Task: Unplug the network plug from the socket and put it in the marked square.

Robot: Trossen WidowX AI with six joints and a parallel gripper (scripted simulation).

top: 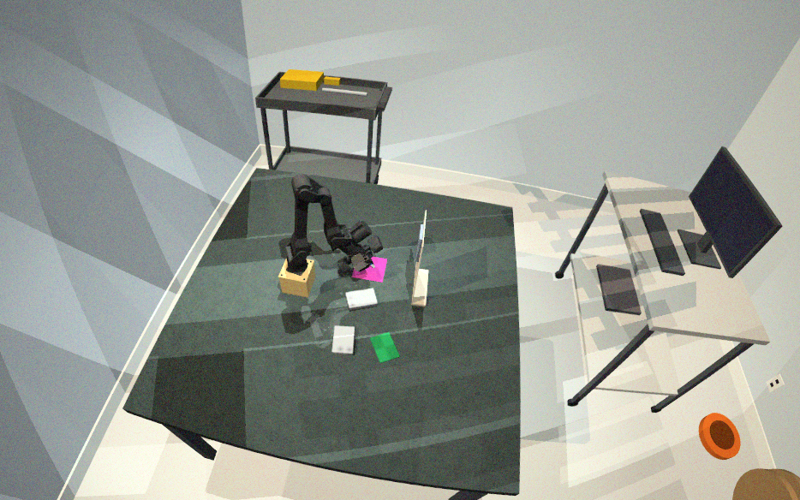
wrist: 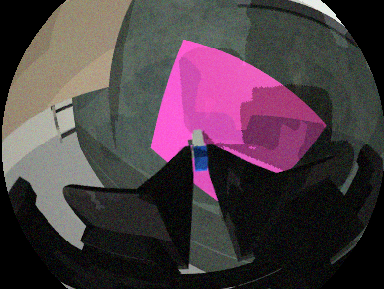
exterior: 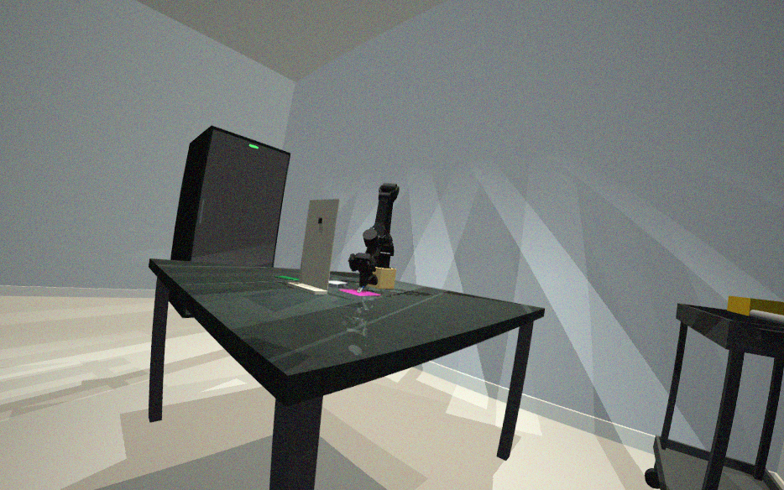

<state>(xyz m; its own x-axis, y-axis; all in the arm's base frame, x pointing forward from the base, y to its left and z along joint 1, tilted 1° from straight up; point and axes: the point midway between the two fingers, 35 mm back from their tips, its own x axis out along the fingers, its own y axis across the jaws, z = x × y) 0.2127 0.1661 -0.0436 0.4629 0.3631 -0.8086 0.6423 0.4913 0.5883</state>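
Now: the network plug right at my gripper tip. The rest, counted from my gripper tip: green patch: 320 mm to the right, 170 mm ahead, 20 mm below; beige panel: 190 mm ahead, 130 mm above, 30 mm to the right; magenta marked square: 20 mm below, 10 mm to the right.
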